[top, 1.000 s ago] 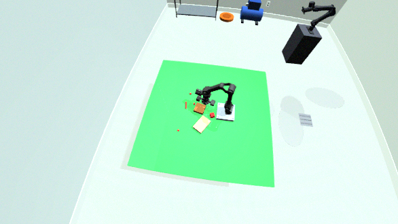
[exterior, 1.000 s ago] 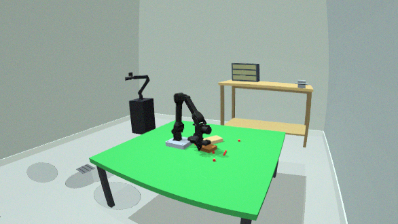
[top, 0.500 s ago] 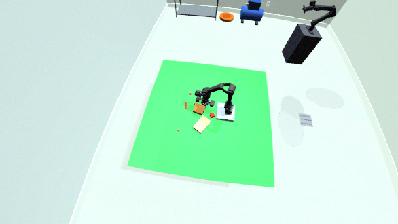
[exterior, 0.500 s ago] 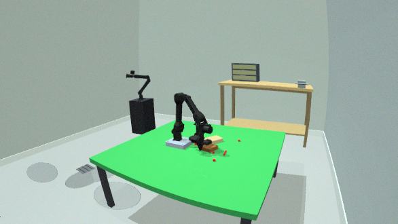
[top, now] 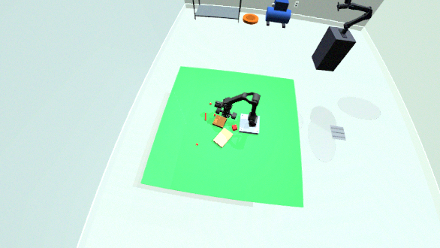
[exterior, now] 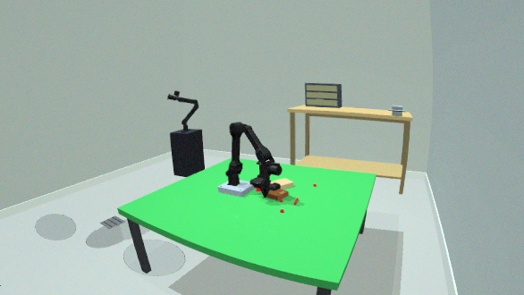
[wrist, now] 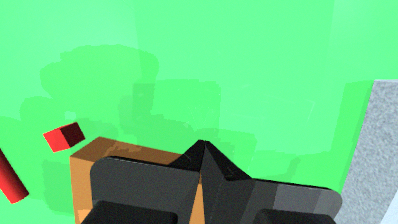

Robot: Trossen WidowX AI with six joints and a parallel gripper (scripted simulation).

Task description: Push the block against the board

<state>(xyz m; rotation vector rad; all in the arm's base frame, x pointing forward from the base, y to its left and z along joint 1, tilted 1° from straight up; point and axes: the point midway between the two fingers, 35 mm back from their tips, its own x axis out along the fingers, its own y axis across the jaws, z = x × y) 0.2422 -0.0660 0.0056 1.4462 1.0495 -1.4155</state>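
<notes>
My gripper tip is now 50 mm short of the square block, 50 mm to the right of it and 10 mm below it. Also, from my gripper tip: red cube 80 mm behind, 110 mm to the left, 10 mm above; then board 20 mm ahead, 210 mm to the left, 10 mm above.
</notes>
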